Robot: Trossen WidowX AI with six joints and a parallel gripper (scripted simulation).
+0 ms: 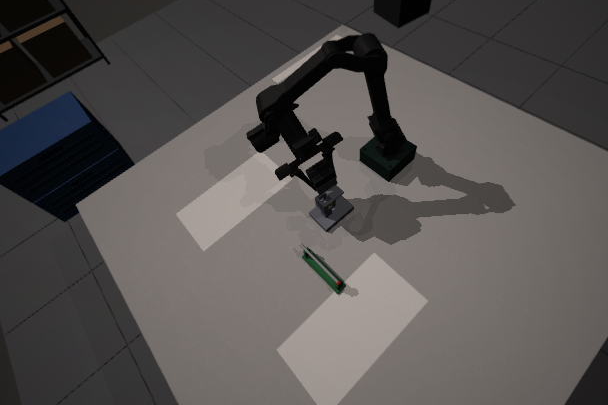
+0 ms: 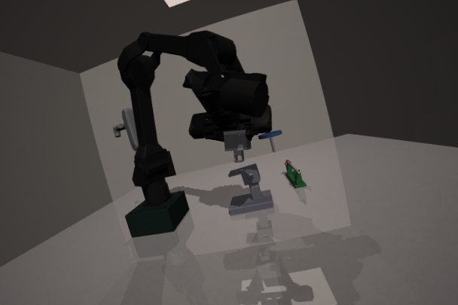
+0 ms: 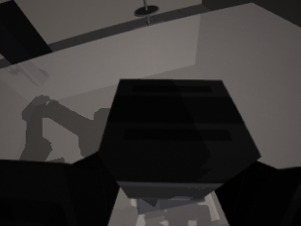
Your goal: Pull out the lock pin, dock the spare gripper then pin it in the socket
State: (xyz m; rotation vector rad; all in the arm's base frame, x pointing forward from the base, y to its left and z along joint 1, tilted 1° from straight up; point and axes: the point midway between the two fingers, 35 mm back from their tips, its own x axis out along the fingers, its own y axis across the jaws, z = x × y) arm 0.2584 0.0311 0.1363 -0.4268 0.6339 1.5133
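Right now my gripper tip is 110 mm short of the green stand, 130 mm to the right of it and 150 mm above it. From my gripper tip the other things lie so: spare gripper (20 mm to the right); grey mount (10 mm to the right, 120 mm below).
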